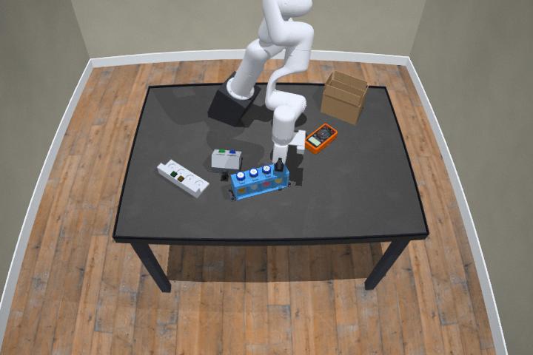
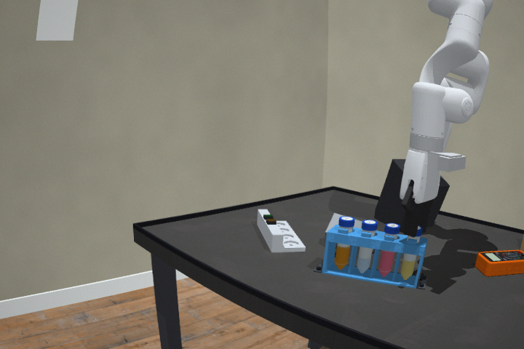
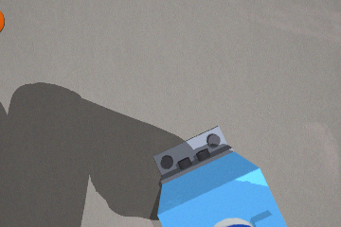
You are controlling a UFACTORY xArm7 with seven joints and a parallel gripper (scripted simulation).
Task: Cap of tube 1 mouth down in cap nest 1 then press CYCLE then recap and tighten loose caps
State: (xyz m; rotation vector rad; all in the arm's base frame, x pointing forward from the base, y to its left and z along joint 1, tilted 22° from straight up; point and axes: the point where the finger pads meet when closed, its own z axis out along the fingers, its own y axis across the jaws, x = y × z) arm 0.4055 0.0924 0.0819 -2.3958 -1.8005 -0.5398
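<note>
My hand is 1 cm above the cap 1. From my hand the other things lie so: grey key housing (12 cm behind, 20 cm to the right, 8 cm below).
</note>
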